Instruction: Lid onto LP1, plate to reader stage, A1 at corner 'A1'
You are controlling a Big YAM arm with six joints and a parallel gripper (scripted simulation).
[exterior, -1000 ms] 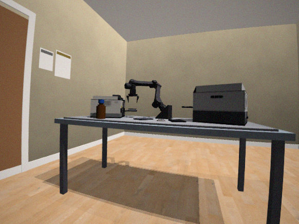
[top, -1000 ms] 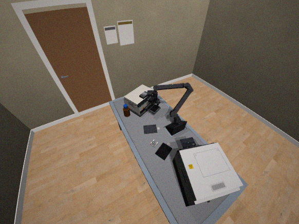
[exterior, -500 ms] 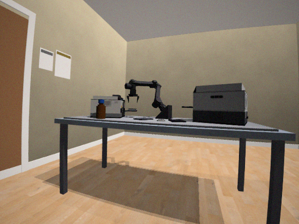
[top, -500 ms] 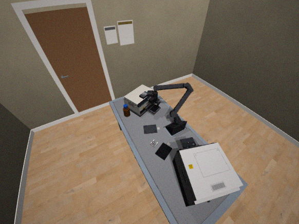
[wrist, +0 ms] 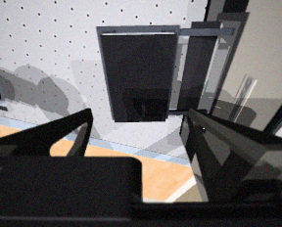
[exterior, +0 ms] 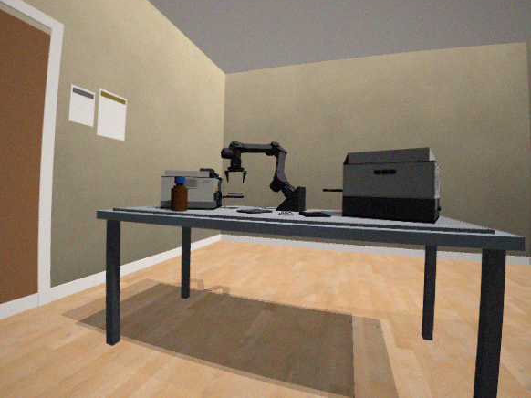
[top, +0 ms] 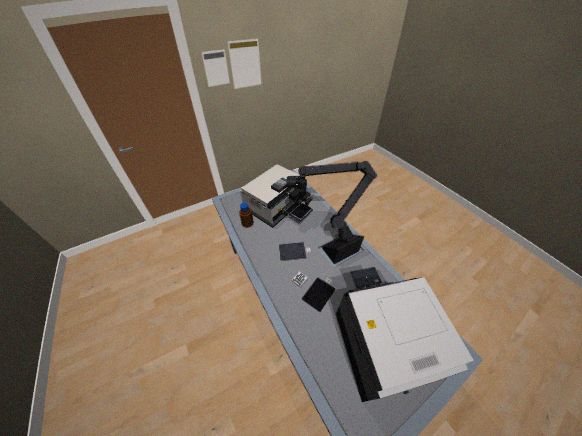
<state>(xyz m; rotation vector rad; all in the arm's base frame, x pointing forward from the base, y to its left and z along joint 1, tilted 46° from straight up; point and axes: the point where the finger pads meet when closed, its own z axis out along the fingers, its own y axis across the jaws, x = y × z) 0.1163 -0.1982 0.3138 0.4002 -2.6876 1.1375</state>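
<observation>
Right now my hand is 80 mm above the dark see-through lid. Round my hand: brown capped bottle 350 mm ahead, 180 mm to the right, 60 mm below; then well plate 80 mm below; then grey-blue LP1 pad 210 mm to the left, 200 mm ahead, 170 mm below.
</observation>
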